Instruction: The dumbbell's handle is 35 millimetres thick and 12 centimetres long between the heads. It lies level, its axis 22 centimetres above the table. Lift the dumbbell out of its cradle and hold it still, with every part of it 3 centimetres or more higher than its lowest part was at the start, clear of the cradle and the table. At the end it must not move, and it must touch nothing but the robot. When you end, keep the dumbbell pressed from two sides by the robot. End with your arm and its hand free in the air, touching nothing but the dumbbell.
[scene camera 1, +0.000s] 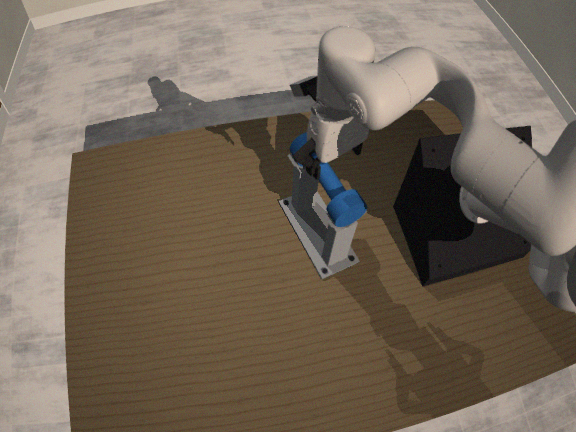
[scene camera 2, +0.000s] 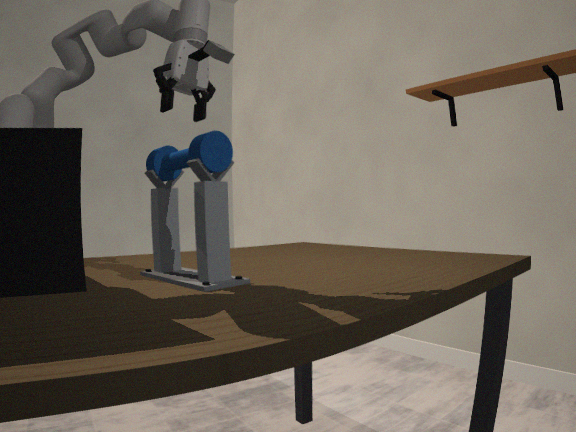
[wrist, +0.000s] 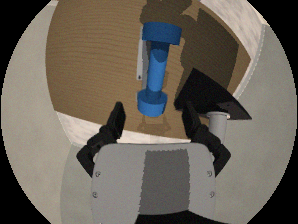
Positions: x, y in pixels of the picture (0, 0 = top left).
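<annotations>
I can see a blue dumbbell in scene camera 1 (346, 207), and scene camera 2 and the wrist view show it to me too. On the dumbbell, (wrist: 151, 101) and (scene camera 2: 170, 151) are the same spot.
</annotations>
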